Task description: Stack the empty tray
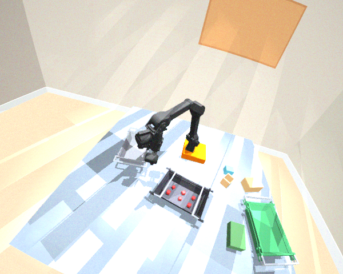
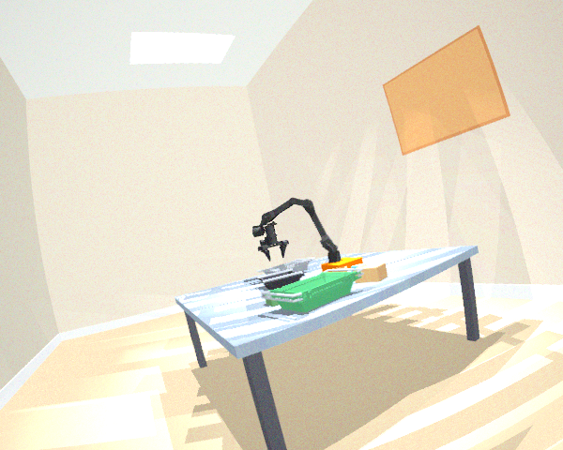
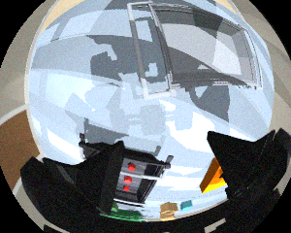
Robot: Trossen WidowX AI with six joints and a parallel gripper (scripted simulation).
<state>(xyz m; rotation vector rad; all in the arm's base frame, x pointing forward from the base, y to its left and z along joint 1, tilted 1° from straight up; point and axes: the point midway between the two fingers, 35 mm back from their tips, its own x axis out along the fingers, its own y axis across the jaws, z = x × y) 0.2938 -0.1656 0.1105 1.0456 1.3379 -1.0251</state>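
My gripper tip is 17 cm to the left of the clear tray, 11 cm past it and 8 cm above it. Round my gripper tip: green block: 56 cm to the left, 17 cm ahead, 10 cm below; then tan wedge: 66 cm to the left, 20 cm behind, 9 cm below; then cyan block: 48 cm to the left, 25 cm behind, 10 cm below.
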